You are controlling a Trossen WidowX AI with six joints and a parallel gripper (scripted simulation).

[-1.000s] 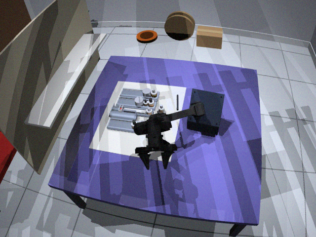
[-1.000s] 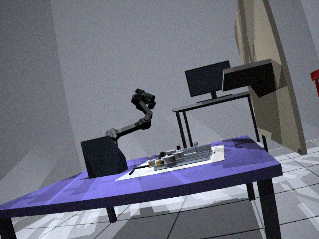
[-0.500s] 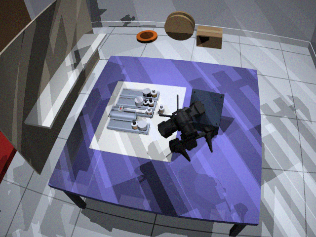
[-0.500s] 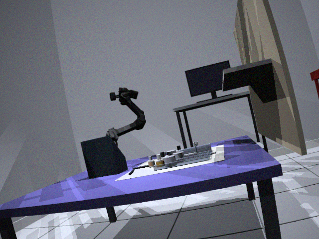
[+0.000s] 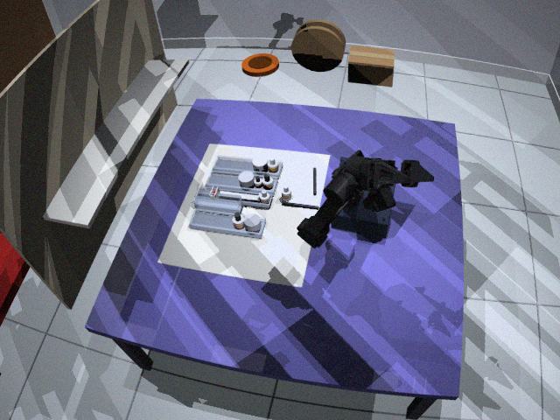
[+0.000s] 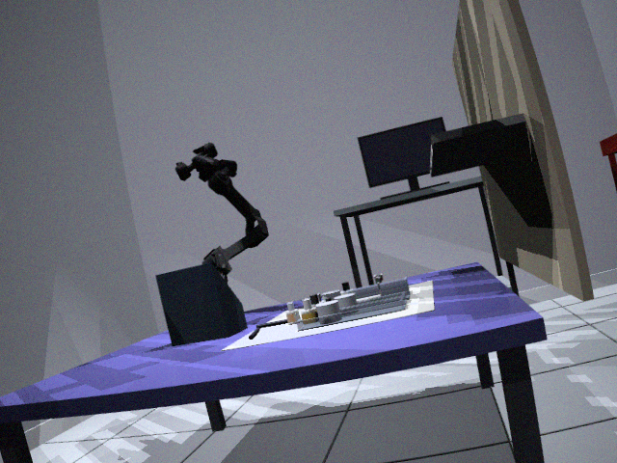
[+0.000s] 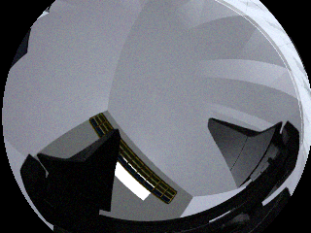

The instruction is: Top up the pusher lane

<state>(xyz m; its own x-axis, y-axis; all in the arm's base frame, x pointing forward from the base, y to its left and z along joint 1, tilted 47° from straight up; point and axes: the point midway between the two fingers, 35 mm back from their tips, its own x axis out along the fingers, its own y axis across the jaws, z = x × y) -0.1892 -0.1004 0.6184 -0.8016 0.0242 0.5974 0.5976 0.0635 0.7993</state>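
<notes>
Now: gripper tip 67 cm above the white mat, 58 cm short of it and 38 cm to the left of it. Also, from my gripper tip: red mark (70 cm ahead, 60 cm below, 36 cm to the right).
</notes>
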